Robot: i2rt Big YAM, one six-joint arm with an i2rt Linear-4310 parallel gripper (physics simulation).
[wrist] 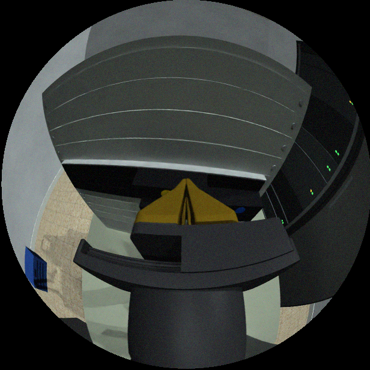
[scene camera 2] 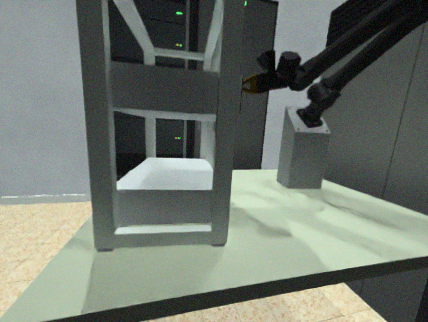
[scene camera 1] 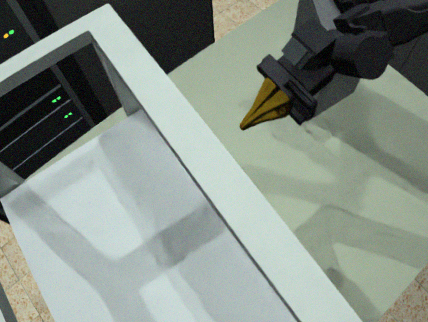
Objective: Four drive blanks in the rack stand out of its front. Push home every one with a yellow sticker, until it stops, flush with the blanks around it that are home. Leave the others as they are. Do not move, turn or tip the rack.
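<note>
The grey rack (scene camera 1: 210,180) (scene camera 2: 94,150) (wrist: 175,95) stands upright; its front shows in the wrist view, with a row of dark drive blanks below a pale ledge. A yellow sticker (wrist: 165,192) shows just left of my fingertips, on a dark blank that my fingers partly cover. A blue sticker (wrist: 240,210) shows to the right, on another blank that stands out. My gripper (scene camera 1: 243,127) (scene camera 2: 243,84) (wrist: 185,183) is shut and empty, its yellow fingertips pointing at the rack's front. Whether the tips touch a blank, and how far the covered blanks stand out, I cannot tell.
The rack stands on the pale green table (scene camera 2: 165,275). The arm's grey pedestal (scene camera 2: 302,160) is on the table behind the gripper. Dark cabinets (scene camera 1: 185,35) (wrist: 325,250) with small lights stand beyond the rack. A blue object (wrist: 36,269) shows at the wrist view's left edge.
</note>
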